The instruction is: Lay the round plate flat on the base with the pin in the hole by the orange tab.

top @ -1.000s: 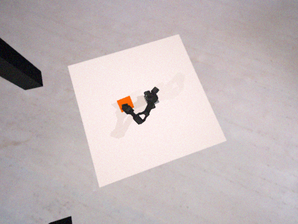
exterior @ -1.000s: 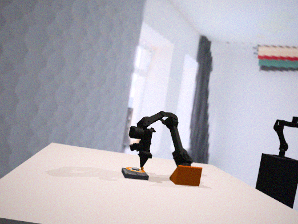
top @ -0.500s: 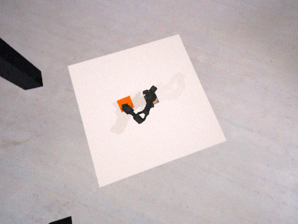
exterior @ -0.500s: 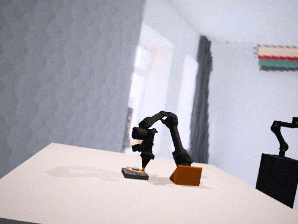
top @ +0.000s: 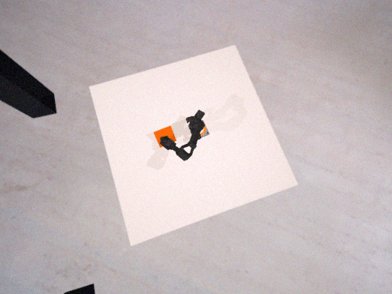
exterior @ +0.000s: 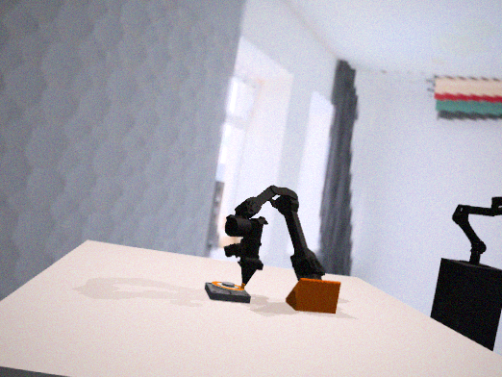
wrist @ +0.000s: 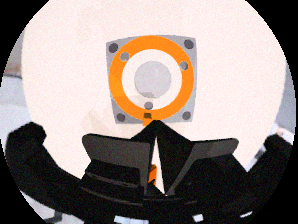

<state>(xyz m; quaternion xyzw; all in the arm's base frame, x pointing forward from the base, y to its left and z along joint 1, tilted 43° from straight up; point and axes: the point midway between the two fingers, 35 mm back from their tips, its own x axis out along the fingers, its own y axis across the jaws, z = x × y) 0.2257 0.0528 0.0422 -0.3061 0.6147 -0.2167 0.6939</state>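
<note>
Now: the square grey base 5 cm ahead of my gripper tip, 1 cm to the left of it and 2 cm below it.
</note>
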